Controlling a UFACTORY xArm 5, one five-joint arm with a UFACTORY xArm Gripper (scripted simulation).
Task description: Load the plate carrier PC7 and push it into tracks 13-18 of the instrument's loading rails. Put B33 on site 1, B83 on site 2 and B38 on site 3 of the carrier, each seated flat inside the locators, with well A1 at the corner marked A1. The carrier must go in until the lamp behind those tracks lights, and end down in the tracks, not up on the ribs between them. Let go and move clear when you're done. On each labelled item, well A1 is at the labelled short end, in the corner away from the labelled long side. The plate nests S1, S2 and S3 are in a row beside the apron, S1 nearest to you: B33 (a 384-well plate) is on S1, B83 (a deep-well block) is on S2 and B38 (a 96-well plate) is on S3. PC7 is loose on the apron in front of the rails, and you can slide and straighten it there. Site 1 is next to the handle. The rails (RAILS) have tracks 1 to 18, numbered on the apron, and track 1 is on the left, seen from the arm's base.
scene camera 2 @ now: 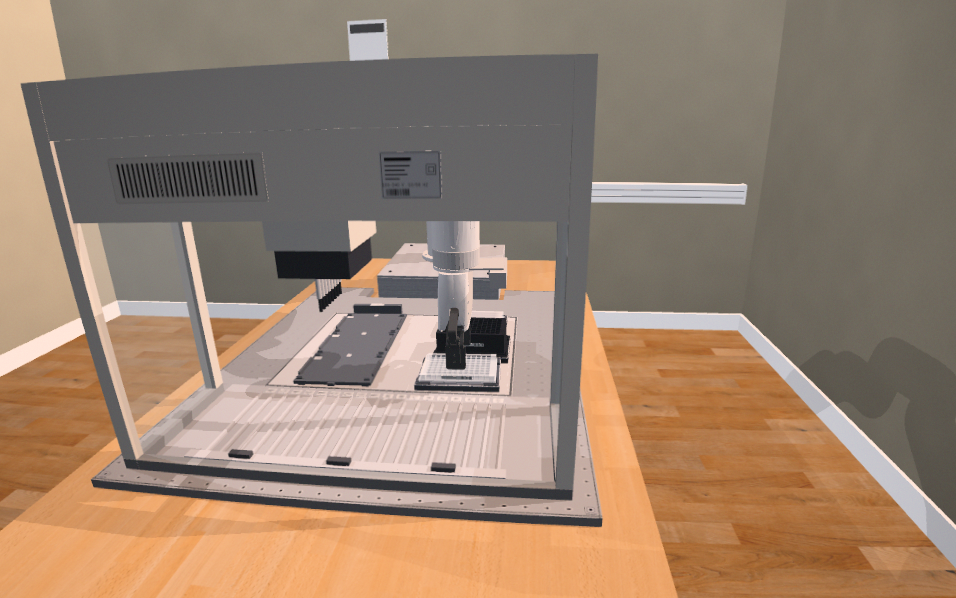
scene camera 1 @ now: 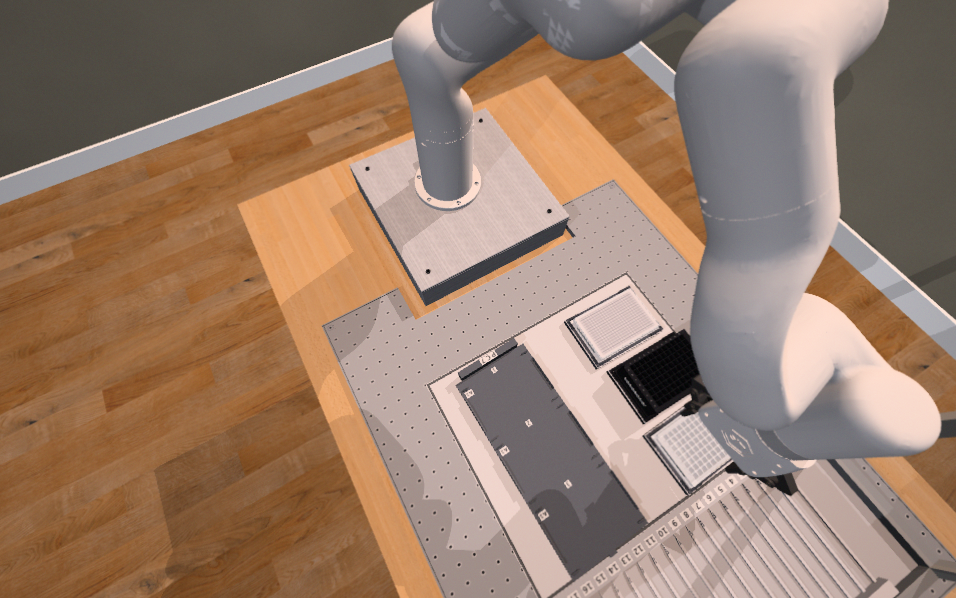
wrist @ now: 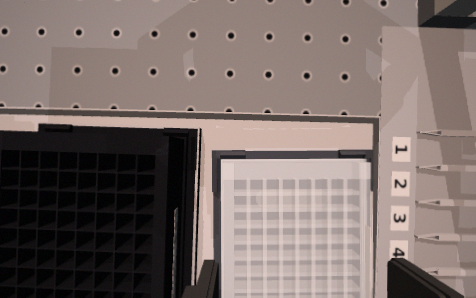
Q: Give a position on a dark carrier PC7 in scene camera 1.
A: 585,512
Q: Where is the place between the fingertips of my gripper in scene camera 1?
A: At 709,436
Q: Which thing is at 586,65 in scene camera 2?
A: A post.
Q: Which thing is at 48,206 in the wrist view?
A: A black deep-well block B83.
